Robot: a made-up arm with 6 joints. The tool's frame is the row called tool. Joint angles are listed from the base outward.
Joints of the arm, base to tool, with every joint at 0 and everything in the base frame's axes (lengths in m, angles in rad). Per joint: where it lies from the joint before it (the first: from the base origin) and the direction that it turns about. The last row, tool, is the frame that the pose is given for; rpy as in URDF.
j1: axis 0 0 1 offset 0 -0.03 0.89
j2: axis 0 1 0 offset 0.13 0 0.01
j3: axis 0 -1 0 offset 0 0.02 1.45
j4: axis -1 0 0 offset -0.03 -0.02 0.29
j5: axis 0 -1 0 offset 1.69 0 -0.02
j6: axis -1 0 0 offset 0.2 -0.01 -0.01
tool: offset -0.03 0.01 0 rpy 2.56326 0.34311 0.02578
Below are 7 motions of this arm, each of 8 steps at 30 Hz.
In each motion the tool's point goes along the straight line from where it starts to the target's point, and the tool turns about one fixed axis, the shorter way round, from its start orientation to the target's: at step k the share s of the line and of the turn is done. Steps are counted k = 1, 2, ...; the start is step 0. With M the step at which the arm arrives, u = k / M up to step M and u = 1 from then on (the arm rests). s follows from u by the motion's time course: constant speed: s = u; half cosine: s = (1 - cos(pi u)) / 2; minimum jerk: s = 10 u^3 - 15 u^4 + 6 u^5.
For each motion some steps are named. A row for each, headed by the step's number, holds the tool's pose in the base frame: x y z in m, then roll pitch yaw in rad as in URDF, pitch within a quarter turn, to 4 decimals.
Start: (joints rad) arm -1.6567 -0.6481 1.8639 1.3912 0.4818 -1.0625
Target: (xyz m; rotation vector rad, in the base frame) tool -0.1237 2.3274 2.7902 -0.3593 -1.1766 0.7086
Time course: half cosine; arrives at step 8
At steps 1, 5, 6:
1: 0.2460 2.3448 2.8724 -0.6310 -0.8170 0.9456
5: -0.0051 2.3330 2.8166 -0.9042 -0.8101 1.1721
6: -0.0674 2.3300 2.8027 -0.9704 -0.8019 1.2266

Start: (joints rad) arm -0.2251 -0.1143 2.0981 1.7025 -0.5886 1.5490
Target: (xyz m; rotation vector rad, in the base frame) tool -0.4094 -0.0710 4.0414 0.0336 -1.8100 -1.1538
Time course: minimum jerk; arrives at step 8
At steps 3, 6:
3: -1.0948 0.0880 3.7107 1.9262 -0.4939 -2.7165
6: -0.5073 -0.0483 3.9942 1.7485 -0.7316 -2.4781

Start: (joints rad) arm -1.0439 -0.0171 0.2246 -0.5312 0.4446 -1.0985
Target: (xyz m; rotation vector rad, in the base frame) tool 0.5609 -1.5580 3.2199 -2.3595 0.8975 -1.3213
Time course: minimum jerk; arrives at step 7
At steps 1, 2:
1: 0.8644 -1.5895 3.1091 -2.2381 -0.6566 -0.8918
2: 0.8267 -1.5855 3.1229 -2.2544 -0.6640 -0.9094

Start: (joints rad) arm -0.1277 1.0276 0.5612 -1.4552 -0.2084 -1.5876
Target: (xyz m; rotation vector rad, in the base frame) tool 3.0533 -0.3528 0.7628 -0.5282 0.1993 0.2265
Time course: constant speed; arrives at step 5
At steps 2, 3, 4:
2: 3.0855 -0.3660 0.9486 -0.5558 0.1817 0.1131
3: 3.0748 -0.3616 0.8867 -0.5414 0.2039 0.1309
4: 3.0640 -0.3572 0.8247 -0.5266 0.2260 0.1490

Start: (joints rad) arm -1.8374 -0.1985 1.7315 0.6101 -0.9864 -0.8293
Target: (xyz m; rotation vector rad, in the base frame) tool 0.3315 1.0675 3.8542 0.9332 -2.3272 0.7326
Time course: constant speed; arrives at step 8
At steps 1, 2, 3, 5, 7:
1: 0.1723 0.9056 3.8993 -2.8654 -0.6903 -2.2705
2: 0.1950 0.9288 3.8929 -2.8508 -0.6914 -2.3055
3: 0.2178 0.9519 3.8864 -2.8362 -0.6922 -2.3407
5: 0.2633 0.9981 3.8735 -2.8068 -0.6925 -2.4110
7: 0.3088 1.0444 3.8606 -2.7775 -0.6913 -2.4813

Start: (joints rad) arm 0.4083 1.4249 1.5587 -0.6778 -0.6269 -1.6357
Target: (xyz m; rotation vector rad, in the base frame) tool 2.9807 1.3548 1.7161 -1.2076 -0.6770 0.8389
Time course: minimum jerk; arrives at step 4
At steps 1, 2, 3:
1: 3.0171 1.3504 1.5573 -1.3183 0.0746 1.0306
2: 3.0010 1.3523 1.6275 -1.3260 0.0361 1.0195
3: 2.9849 1.3543 1.6978 -1.3333 -0.0025 1.0087

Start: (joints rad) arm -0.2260 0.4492 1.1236 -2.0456 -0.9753 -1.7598
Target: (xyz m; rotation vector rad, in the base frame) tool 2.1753 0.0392 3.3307 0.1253 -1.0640 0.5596
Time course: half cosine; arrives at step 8
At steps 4, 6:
4: 2.0351 -0.1371 3.4543 -0.6130 -1.0459 0.9920
6: 2.1342 -0.0124 3.3669 -0.4076 -1.0333 0.8561

